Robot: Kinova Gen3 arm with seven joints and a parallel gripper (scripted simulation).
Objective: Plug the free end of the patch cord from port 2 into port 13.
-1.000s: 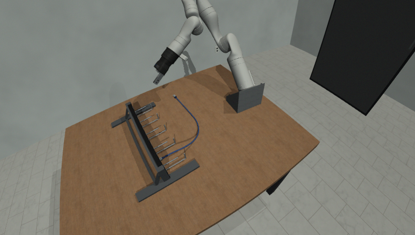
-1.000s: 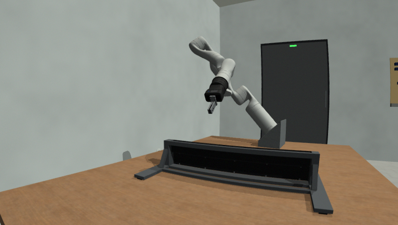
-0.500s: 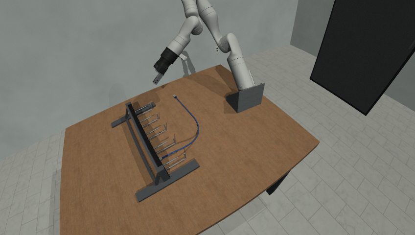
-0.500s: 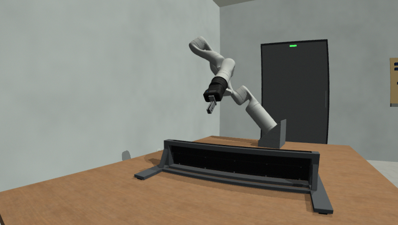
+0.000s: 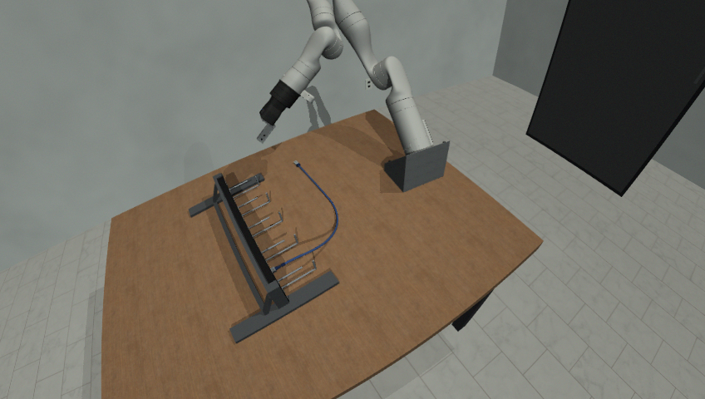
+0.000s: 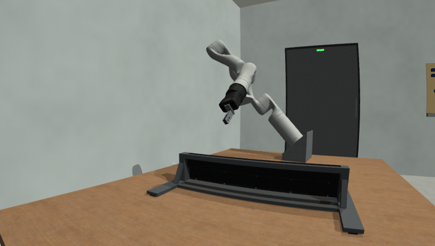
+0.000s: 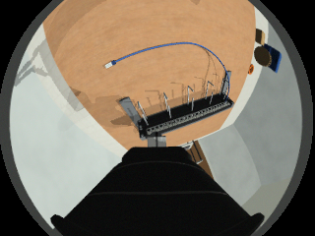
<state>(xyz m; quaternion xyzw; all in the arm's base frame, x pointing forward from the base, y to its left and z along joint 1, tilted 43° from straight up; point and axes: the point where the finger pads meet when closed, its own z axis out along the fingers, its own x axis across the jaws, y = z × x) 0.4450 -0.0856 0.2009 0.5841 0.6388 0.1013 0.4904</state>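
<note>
My hand is 10 cm past the pale plug, 8 cm to the left of it and 20 cm above it.
</note>
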